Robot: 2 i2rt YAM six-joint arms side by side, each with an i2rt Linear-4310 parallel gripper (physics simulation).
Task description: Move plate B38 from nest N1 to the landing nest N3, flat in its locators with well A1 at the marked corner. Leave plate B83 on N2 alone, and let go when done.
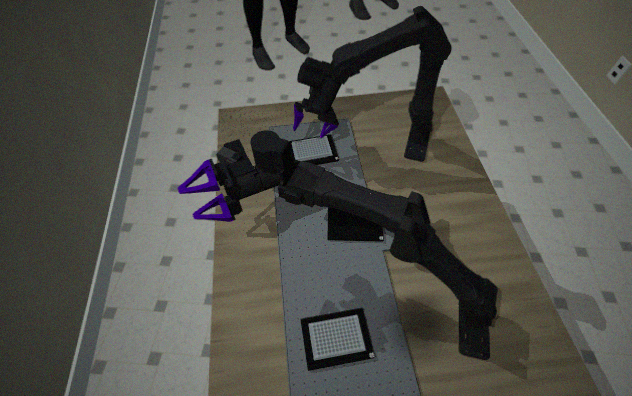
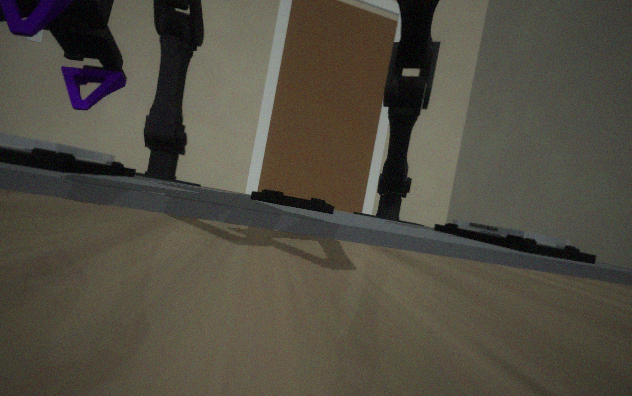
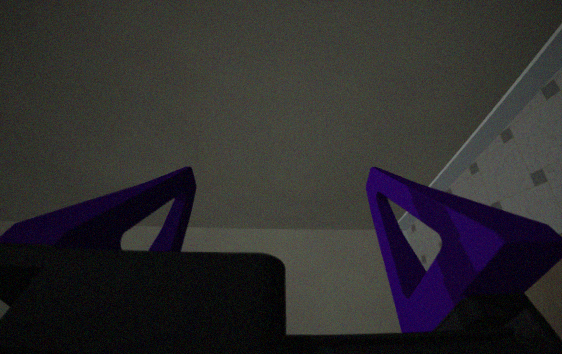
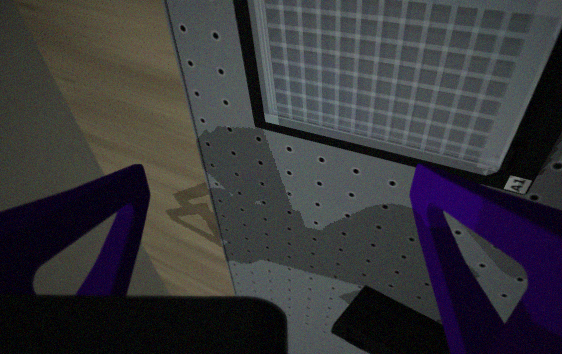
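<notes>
A clear well plate (image 1: 312,148) (image 2: 90,154) (image 4: 390,75) lies in a black nest at the far end of the grey perforated board; an A1 tag (image 4: 517,184) marks the nest's corner. A second plate (image 1: 337,336) (image 2: 525,237) lies in the near nest. The middle nest (image 1: 352,227) (image 2: 292,201) (image 4: 387,320) holds no visible plate and is partly hidden by my left arm. The plate codes and nest numbers are not readable. My right gripper (image 1: 308,133) (image 2: 53,70) (image 4: 280,178) is open and empty above the far plate's nest. My left gripper (image 1: 186,203) (image 3: 281,176) is open and empty, out past the table's left edge.
The grey perforated board (image 1: 325,265) (image 2: 400,237) (image 4: 340,175) runs along the wooden table (image 1: 245,310) (image 2: 300,325). My left arm reaches across the board between the far and near nests. A person's legs (image 1: 253,35) show beyond the table.
</notes>
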